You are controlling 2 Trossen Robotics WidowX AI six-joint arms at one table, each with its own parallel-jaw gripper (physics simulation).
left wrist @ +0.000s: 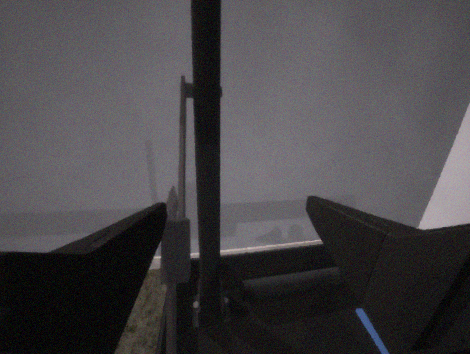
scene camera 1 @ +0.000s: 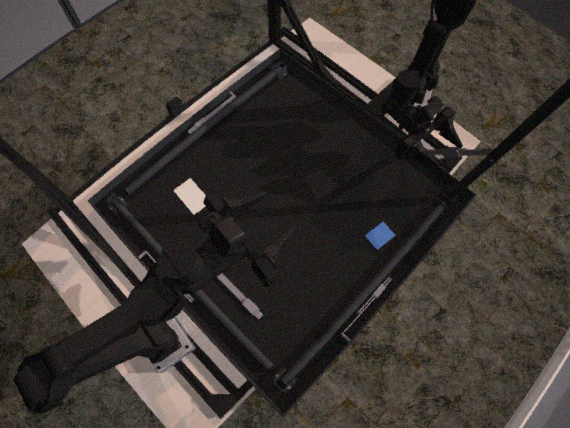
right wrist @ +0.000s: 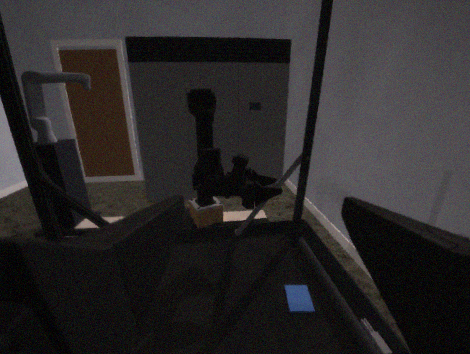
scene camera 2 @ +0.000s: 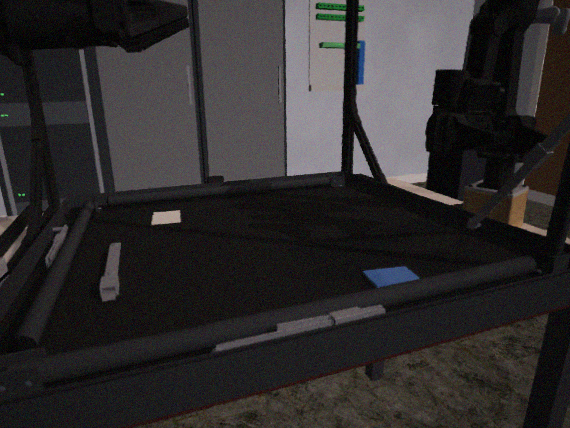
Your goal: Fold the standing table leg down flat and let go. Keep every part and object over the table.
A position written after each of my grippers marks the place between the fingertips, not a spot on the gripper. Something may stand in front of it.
Note:
In view: my left gripper (scene camera 2: 521, 138), my right gripper (scene camera 2: 188, 17), a blue square (scene camera 2: 387, 276), a tabletop (scene camera 1: 327, 171) and a grey brace (left wrist: 182, 133).
My left gripper shows as well in the left wrist view (left wrist: 237, 205), in scene camera 1 (scene camera 1: 450, 156) and in the right wrist view (right wrist: 279, 185). My right gripper is seen too in the right wrist view (right wrist: 262, 204). The tabletop is seen too in the left wrist view (left wrist: 327, 313), in the right wrist view (right wrist: 225, 286) and in scene camera 2 (scene camera 2: 233, 255).

